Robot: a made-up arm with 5 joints.
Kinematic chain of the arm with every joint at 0, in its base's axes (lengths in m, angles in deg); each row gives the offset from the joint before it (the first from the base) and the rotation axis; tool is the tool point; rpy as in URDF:
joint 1: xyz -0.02 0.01 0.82 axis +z
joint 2: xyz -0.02 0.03 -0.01 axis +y
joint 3: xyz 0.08 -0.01 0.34 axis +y
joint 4: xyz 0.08 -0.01 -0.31 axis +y
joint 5: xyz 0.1 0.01 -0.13 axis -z
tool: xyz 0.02 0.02 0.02 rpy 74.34 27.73 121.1
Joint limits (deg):
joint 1: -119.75..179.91
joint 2: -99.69..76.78
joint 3: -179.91..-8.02
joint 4: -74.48..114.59
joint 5: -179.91..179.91
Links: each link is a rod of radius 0.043 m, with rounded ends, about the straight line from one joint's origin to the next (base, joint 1, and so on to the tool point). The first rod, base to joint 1, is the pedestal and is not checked.
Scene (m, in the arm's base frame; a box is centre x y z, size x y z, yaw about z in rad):
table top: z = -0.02
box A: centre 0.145 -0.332 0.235 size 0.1 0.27 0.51 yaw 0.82
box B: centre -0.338 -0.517 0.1 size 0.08 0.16 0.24 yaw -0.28
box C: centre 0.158 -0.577 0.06 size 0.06 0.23 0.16 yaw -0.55
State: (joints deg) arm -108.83 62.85 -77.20 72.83 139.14
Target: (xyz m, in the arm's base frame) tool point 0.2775 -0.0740 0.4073
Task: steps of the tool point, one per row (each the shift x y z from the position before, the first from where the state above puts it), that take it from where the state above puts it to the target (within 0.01 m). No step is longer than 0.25 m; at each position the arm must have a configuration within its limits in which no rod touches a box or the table.
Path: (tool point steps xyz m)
1: 0.0889 -0.0829 0.0416
2: 0.1184 -0.0551 0.0515
3: 0.1375 -0.0173 0.0604
4: 0.1430 0.0262 0.0682
5: 0.0584 0.1564 -0.1316
6: -0.0185 0.1626 -0.0977
7: -0.0834 0.1312 -0.0576

